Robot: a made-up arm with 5 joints.
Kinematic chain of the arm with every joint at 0, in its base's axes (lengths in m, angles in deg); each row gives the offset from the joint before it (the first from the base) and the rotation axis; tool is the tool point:
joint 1: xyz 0 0 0.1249 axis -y
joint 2: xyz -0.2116 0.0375 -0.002 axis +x
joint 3: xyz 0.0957 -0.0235 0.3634 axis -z
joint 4: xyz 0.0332 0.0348 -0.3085 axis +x
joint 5: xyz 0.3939 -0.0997 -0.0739 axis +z
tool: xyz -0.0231 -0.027 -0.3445
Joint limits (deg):
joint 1: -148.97..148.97
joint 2: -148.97..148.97
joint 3: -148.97..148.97
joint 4: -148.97..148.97
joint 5: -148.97..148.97
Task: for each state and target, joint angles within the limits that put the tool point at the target. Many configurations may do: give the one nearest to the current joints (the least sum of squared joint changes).
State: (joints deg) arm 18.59 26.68 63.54 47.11 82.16
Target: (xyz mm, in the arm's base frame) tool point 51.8 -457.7 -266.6
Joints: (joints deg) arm 16.90 6.80 112.76 45.41 89.98
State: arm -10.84 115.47 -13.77 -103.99 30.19
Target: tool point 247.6 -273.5 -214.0
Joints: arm -33.10 106.36 -32.60 -112.97 15.96
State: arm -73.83 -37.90 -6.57 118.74 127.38
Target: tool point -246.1 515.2 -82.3
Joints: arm -100.05 -22.83 -11.35 95.65 130.99
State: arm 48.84 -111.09 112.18 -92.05 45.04
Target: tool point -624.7 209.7 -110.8
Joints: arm 55.46 -107.94 93.89 -70.95 32.81
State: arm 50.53 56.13 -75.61 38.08 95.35
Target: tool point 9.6 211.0 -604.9
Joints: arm 92.33 42.55 -121.10 84.26 105.60
